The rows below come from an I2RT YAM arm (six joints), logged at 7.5 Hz.
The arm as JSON. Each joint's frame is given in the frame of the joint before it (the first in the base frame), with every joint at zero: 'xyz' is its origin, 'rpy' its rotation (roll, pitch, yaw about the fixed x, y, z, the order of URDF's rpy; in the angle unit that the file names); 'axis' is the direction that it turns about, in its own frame. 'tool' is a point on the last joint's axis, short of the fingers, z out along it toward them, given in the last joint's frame.
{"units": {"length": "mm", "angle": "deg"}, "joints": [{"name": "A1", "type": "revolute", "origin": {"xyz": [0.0, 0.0, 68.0], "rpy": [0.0, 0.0, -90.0]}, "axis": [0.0, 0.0, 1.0]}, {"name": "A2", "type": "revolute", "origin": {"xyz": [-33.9, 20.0, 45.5], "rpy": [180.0, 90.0, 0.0]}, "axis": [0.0, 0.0, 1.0]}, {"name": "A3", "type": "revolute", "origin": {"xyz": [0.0, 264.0, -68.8], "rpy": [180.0, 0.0, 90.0]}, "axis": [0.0, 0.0, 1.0]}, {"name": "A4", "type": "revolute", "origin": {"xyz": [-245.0, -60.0, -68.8], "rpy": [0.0, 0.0, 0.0]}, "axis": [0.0, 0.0, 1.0]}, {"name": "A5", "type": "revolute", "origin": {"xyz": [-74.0, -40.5, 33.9], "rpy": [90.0, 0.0, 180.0]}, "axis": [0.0, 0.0, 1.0]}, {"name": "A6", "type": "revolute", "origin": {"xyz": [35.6, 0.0, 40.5], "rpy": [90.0, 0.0, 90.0]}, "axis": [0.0, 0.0, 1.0]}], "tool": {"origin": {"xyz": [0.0, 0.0, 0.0], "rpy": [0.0, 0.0, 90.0]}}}
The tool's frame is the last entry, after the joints.
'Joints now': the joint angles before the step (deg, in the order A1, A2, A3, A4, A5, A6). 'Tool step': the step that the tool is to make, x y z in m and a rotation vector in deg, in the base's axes. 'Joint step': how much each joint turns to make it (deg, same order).
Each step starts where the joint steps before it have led.
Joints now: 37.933 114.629 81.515 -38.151 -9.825 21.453
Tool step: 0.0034 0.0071 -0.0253 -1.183 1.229 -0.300
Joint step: 0.526 3.951 0.003 2.374 0.416 0.744
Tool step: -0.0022 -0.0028 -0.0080 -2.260 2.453 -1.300
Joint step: -0.067 1.013 0.004 -2.137 0.568 1.136
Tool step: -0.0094 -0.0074 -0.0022 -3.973 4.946 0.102
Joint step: 0.008 -0.020 -0.012 -6.368 0.023 -0.102
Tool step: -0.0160 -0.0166 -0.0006 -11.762 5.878 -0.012
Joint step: 0.055 -0.064 0.006 -12.006 5.551 -0.097
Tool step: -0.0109 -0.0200 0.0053 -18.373 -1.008 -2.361
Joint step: 0.001 -0.175 0.007 -11.218 14.381 4.875
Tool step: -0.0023 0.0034 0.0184 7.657 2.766 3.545
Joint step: -0.001 -2.843 0.671 -0.191 -6.665 -5.313
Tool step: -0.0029 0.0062 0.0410 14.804 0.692 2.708
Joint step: -0.081 -5.779 1.904 0.905 -11.542 -4.365
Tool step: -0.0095 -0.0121 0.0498 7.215 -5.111 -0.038
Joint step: -0.875 -8.297 0.545 -0.491 -2.557 -0.809
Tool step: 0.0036 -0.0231 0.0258 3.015 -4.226 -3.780
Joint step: -3.593 -4.716 -0.010 0.516 0.043 0.189
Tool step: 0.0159 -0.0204 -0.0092 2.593 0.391 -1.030
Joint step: -4.816 0.384 -1.762 2.520 -3.057 -3.352
